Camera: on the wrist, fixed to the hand. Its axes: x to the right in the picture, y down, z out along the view.
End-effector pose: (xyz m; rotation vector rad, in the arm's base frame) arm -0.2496 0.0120 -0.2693 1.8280 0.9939 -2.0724
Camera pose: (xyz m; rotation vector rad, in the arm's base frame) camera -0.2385 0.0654 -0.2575 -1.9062 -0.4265 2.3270
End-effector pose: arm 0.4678 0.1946 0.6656 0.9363 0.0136 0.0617
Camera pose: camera 0.4692 0.2050 0.6108 1.4526 0.0170 0.0760
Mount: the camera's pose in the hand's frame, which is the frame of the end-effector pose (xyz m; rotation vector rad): 0.0012 -0.0380 -0.0408 0.5161 -0.0041 0.0195
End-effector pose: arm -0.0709 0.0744 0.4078 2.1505 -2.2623 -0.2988
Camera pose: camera -0.0279 0.0662 0.4423 -1.8632 2.0669 -0.2571
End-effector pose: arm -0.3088 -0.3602 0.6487 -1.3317 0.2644 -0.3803
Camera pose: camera -0.3285 -0.4042 0.6767 -0.8223 0.1602 -0.3969
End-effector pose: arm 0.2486 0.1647 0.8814 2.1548 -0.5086 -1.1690
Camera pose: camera 0.2852 0.2056 0.8714 2.5664 -0.9117 -1.1186
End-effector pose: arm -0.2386 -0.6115 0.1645 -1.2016 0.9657 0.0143
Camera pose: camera -0.2448 -0.6597 0.1919 -0.7158 0.9058 -0.2058
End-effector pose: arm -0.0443 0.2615 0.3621 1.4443 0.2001 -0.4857
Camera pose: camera -0.0533 0.2993 0.3221 1.9459 0.0565 -0.5485
